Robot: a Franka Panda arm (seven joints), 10 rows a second.
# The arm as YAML. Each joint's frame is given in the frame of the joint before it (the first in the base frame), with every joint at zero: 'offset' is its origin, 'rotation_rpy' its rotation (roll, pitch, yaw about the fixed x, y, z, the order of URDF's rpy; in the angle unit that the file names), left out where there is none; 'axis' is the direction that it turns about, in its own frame. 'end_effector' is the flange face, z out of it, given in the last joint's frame.
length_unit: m
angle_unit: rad
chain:
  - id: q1
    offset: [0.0, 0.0, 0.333]
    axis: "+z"
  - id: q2
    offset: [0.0, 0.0, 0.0]
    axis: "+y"
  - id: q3
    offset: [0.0, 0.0, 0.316]
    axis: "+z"
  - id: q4
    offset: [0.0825, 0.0, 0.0]
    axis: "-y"
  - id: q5
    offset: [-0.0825, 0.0, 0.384]
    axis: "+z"
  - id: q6
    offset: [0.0, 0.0, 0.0]
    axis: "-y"
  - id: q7
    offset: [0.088, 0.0, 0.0]
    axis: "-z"
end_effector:
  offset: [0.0, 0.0, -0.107]
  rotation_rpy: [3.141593, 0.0, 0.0]
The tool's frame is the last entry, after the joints.
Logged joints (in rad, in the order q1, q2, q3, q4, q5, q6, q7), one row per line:
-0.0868 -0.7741 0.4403 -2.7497 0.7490 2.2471 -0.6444
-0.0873 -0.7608 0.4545 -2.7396 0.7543 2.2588 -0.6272
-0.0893 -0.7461 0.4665 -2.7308 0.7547 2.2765 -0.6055
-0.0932 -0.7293 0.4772 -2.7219 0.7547 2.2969 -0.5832
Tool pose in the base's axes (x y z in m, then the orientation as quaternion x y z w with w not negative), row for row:
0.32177 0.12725 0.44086 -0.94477 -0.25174 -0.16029 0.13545
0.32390 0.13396 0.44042 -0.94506 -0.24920 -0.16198 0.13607
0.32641 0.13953 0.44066 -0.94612 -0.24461 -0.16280 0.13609
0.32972 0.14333 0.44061 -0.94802 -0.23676 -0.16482 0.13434
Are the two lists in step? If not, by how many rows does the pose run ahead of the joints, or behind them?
The pose runs 1 row behind the joints: the pose in row i belongs to the joints in row i - 1.
